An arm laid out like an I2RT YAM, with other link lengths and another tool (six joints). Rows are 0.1 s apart.
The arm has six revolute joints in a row. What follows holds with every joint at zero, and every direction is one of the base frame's. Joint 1 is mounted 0.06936 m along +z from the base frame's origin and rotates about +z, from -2.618 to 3.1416 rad. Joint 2 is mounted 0.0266 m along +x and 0.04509 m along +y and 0.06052 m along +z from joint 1 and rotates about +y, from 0 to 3.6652 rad. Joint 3 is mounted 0.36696 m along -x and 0.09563 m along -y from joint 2 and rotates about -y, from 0 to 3.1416 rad. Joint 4 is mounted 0.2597 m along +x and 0.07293 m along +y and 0.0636 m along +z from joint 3 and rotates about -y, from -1.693 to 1.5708 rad. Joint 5 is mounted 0.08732 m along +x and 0.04 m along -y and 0.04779 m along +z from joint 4 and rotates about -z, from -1.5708 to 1.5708 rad. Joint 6 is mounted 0.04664 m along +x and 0.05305 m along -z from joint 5 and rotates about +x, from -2.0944 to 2.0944 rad. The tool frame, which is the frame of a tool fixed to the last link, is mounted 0.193 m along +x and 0.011 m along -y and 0.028 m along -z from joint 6; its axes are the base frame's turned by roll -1.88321, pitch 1.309 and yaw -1.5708 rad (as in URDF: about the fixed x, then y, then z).
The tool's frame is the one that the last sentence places.
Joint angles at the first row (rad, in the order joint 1, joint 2, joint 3, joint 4, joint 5, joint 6):
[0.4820 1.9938 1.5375 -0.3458 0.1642 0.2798]
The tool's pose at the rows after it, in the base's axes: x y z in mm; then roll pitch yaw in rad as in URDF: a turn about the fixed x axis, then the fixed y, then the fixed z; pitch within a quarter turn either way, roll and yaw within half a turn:
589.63 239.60 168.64 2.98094 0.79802 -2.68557
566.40 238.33 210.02 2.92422 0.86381 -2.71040
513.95 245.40 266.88 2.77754 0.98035 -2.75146
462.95 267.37 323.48 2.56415 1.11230 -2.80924
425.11 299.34 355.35 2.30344 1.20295 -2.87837
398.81 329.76 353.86 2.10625 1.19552 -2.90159
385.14 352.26 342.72 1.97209 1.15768 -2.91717
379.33 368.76 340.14 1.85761 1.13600 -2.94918
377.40 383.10 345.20 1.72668 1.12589 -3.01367
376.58 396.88 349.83 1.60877 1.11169 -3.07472
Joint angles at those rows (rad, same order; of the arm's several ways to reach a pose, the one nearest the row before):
[0.4820 1.9572 1.5295 -0.3481 0.1703 0.2802]
[0.4831 1.8404 1.4685 -0.3390 0.1345 0.2958]
[0.4938 1.6352 1.3273 -0.2821 0.0345 0.3195]
[0.5125 1.4658 1.2274 -0.2054 -0.1028 0.3416]
[0.5182 1.3922 1.1545 -0.0925 -0.2859 0.3565]
[0.5182 1.4052 1.1214 -0.0281 -0.4607 0.3744]
[0.5194 1.4483 1.1049 0.0235 -0.5812 0.4019]
[0.5194 1.4891 1.1030 0.0791 -0.6659 0.4347]
[0.5194 1.5257 1.1030 0.1581 -0.7334 0.4847]
[0.5236 1.5635 1.1030 0.2436 -0.7856 0.5419]

